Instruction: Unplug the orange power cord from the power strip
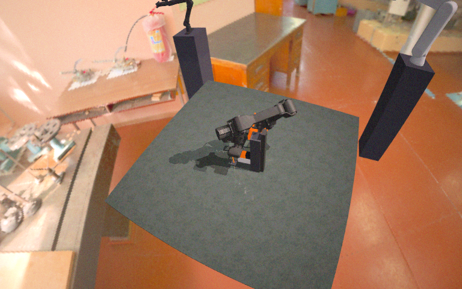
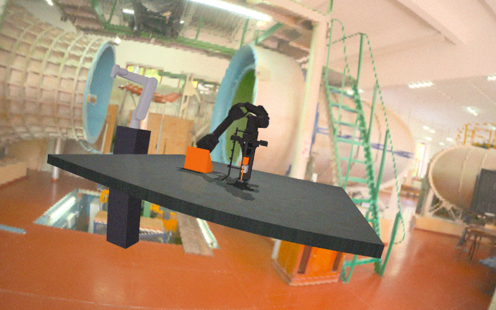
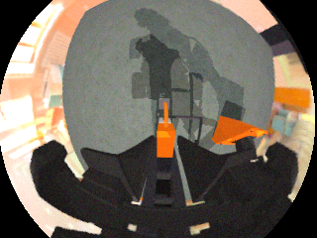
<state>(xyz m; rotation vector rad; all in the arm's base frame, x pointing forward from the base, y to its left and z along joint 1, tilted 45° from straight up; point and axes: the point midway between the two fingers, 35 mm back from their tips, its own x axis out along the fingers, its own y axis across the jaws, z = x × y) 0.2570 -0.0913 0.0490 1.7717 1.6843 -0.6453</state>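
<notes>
My gripper tip is 3 cm to the right of the orange plug, 1 cm past it and 1 cm above it.
</notes>
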